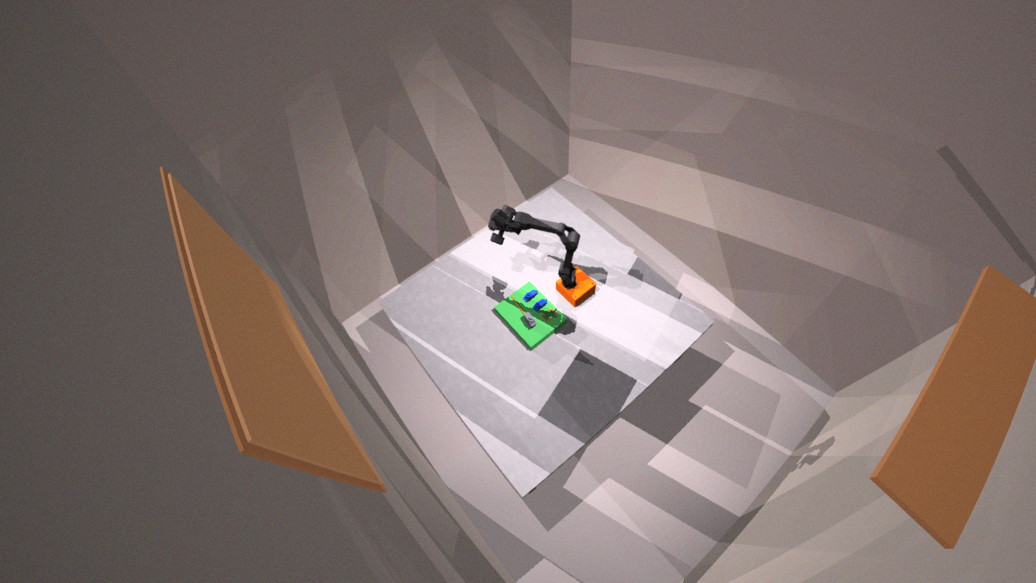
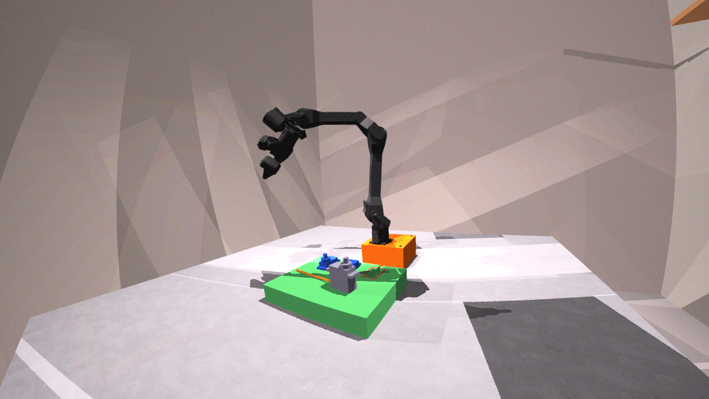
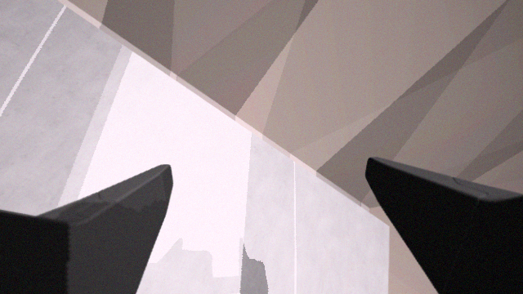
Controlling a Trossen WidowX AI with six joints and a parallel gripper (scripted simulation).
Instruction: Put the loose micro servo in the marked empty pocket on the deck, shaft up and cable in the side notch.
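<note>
The green deck lies 370 mm to the left of my gripper tip, 320 mm below it and 100 mm ahead of it.
</note>
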